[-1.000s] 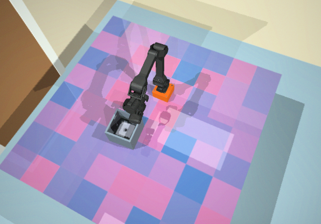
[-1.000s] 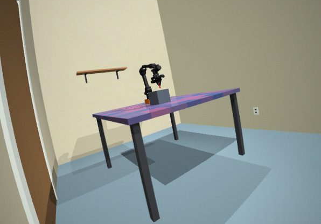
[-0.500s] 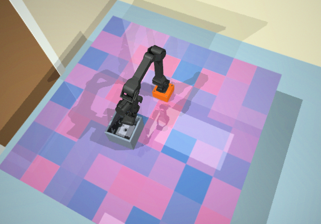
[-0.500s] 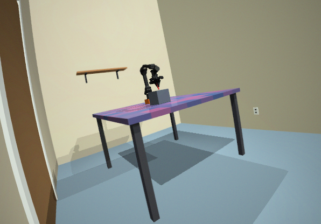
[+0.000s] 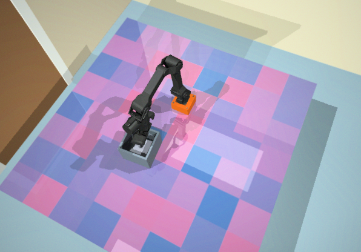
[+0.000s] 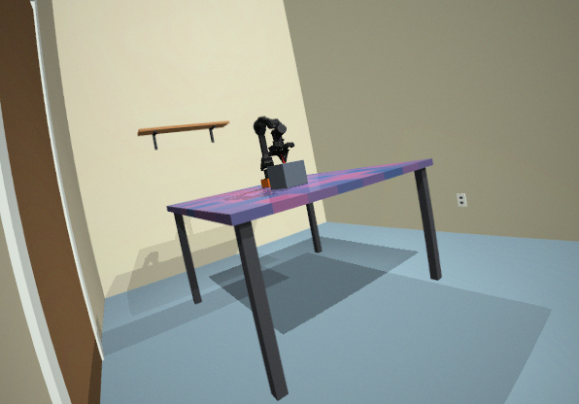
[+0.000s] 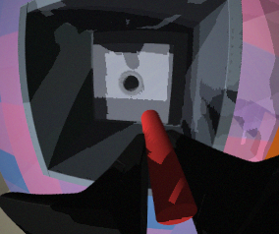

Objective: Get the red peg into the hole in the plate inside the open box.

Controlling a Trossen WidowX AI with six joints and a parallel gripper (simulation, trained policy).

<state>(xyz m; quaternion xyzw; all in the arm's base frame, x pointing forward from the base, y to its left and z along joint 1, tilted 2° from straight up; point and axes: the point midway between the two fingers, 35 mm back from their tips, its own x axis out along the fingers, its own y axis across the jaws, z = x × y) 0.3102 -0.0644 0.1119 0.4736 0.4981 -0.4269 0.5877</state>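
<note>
My gripper tip is now 2 cm below the red peg. The rest, counted from my gripper tip: pale plate: 3 cm ahead, 2 cm to the right, 10 cm below.
</note>
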